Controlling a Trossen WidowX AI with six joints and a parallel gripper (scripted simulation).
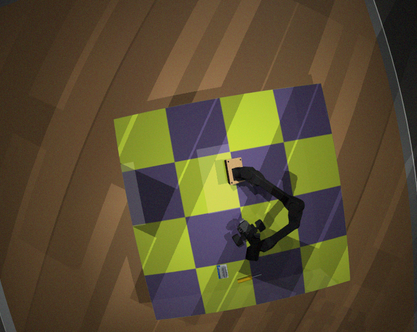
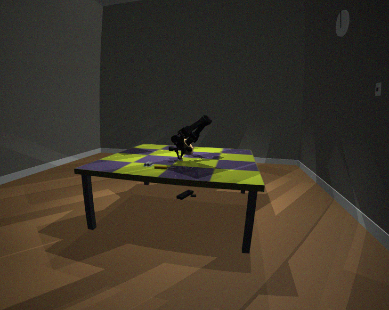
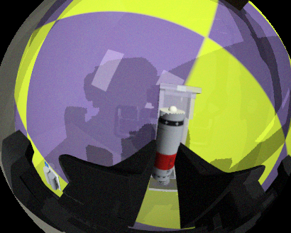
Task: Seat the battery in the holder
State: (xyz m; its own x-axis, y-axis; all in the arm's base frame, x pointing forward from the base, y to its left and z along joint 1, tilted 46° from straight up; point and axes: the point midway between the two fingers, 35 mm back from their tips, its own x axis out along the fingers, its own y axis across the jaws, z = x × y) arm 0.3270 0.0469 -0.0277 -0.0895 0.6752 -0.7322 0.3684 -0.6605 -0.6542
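The battery is 1 cm above my gripper tip. Also, from my gripper tip: yellow-handled screwdriver: 32 cm ahead, 1 cm to the right; blister pack of spare cells: 25 cm ahead, 18 cm to the right; black remote: 29 cm ahead, 12 cm to the left, 20 cm below.
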